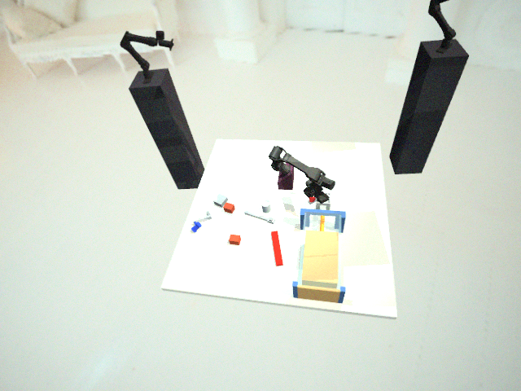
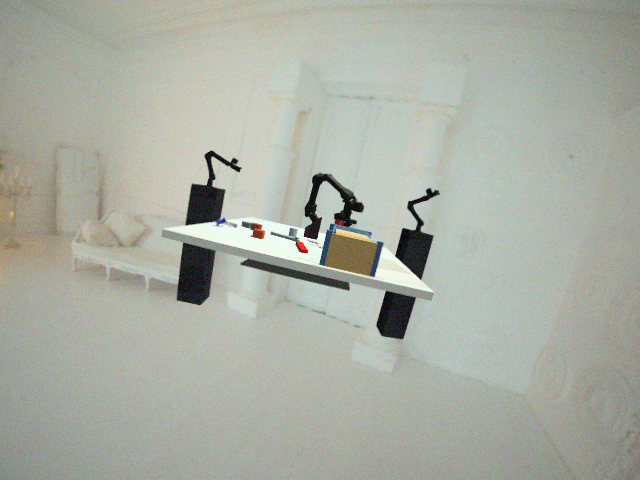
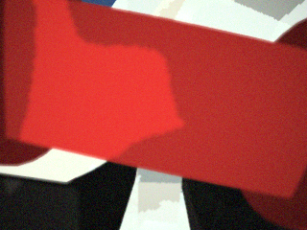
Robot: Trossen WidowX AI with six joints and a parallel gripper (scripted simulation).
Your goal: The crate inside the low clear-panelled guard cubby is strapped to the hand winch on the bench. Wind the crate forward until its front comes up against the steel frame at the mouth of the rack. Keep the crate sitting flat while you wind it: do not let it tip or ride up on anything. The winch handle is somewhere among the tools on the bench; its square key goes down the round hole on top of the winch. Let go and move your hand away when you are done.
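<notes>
The red-knobbed winch handle is 20 mm above my gripper tip and 10 mm to the right of it. From my gripper tip the other things lie so: red grip (50 mm above, 40 mm to the right, 20 mm ahead); then hand winch (80 mm below, 40 mm to the left, 40 mm behind); then blue steel frame (130 mm ahead, 20 mm to the left).
</notes>
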